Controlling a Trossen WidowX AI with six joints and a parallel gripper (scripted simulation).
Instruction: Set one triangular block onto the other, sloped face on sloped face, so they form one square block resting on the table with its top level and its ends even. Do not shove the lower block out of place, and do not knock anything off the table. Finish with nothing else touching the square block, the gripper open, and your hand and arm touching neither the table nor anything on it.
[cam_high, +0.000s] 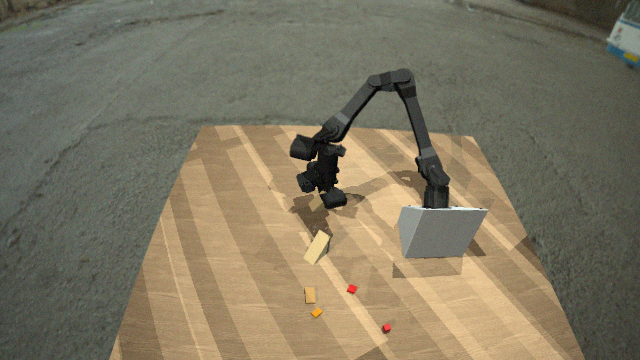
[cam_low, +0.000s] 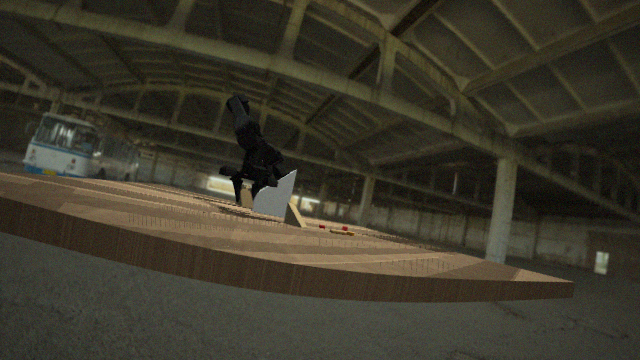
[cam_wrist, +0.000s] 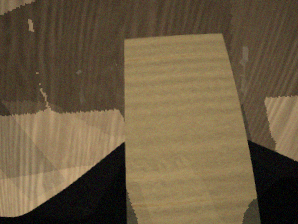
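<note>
My gripper tip is 1 cm below the tan triangular block and 1 cm past it. The rest, counted from my gripper tip: small tan block: 31 cm to the left, 8 cm ahead, 3 cm below; orange cube: 36 cm to the left, 8 cm ahead, 3 cm below.
</note>
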